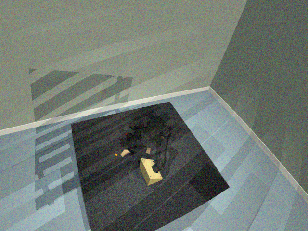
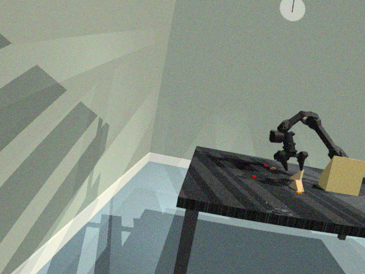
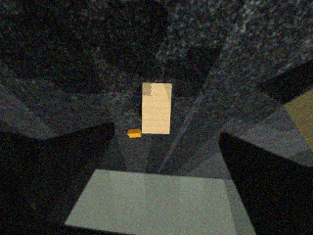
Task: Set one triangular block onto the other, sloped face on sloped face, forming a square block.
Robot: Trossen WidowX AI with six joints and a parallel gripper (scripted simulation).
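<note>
The triangular block is 2 cm behind my gripper tip, 6 cm to the left of it and 5 cm below it. Round my gripper tip: orange piece (2 cm behind, 15 cm to the left, 7 cm below).
</note>
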